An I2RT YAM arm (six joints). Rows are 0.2 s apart.
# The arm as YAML. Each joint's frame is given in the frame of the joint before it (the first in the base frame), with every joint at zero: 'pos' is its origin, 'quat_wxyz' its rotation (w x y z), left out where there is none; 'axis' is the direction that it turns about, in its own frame. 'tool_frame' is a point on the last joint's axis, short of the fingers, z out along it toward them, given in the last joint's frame.
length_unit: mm
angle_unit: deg
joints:
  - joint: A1
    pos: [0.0, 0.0, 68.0]
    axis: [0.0, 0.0, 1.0]
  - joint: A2
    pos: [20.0, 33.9, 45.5]
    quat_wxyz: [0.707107, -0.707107, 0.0, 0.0]
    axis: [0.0, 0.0, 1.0]
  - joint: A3
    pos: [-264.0, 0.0, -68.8]
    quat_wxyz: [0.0, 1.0, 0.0, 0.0]
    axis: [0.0, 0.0, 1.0]
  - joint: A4
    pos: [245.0, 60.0, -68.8]
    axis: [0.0, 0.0, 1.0]
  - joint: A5
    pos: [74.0, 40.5, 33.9]
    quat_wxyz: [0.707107, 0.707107, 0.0, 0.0]
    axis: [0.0, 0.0, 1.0]
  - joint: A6
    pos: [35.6, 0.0, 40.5]
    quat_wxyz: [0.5, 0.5, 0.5, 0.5]
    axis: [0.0, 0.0, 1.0]
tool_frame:
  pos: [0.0, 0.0, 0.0]
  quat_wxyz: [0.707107, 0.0, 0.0, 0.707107]
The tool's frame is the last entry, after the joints.
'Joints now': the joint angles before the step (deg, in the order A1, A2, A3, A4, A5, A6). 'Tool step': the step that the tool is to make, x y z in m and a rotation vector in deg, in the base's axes. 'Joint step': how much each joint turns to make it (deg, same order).
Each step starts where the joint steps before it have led.
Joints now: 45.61 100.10 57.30 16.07 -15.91 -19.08
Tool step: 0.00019 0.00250 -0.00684 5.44 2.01 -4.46
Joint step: 0.44 1.32 -2.10 7.72 2.29 7.03
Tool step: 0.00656 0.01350 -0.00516 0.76 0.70 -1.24
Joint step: 0.80 3.43 2.80 1.09 1.50 1.77
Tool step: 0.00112 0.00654 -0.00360 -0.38 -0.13 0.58
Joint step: 0.52 1.50 1.15 0.08 0.08 -0.36
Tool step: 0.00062 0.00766 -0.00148 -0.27 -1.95 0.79
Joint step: 0.70 1.40 1.14 1.05 0.52 -1.57
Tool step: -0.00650 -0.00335 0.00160 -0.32 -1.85 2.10
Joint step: 0.27 -1.40 -1.75 0.89 -1.13 -2.19
